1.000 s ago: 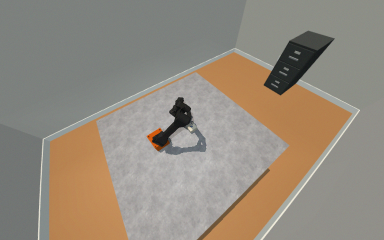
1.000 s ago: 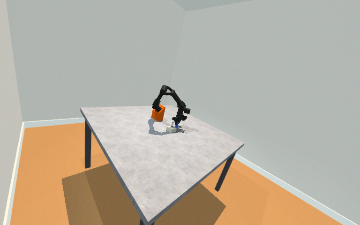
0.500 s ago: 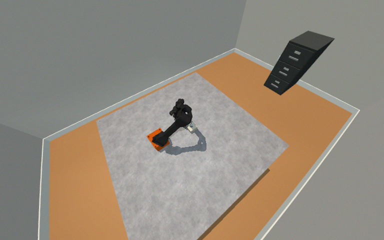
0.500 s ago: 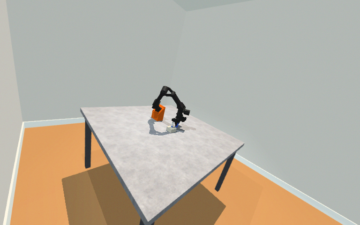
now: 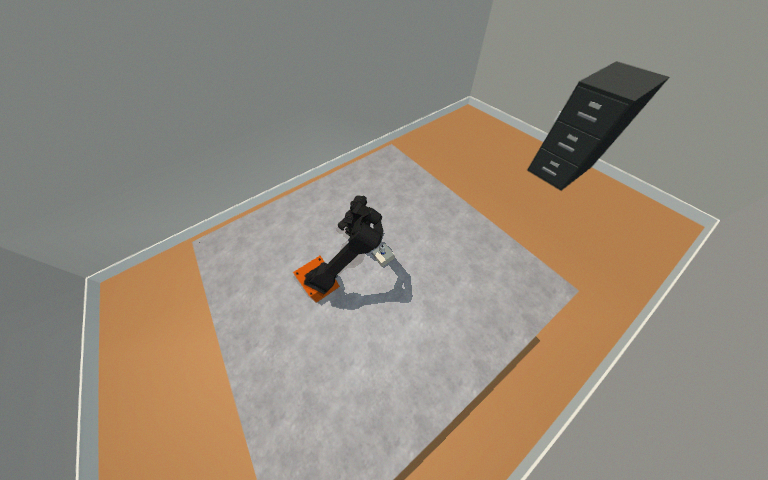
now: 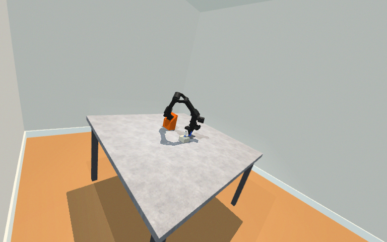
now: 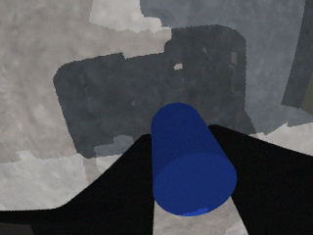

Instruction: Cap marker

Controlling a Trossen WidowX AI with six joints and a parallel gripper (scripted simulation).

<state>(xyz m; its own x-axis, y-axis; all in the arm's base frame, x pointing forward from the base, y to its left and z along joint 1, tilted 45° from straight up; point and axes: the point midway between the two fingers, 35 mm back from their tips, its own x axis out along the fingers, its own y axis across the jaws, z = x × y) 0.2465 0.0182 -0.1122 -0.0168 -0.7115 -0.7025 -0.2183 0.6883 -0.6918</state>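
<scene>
Now: gripper tip 50 mm short of the holder block and 130 mm to the left of it. The rest, counted from my gripper tip: blue cap (10 mm above).
</scene>
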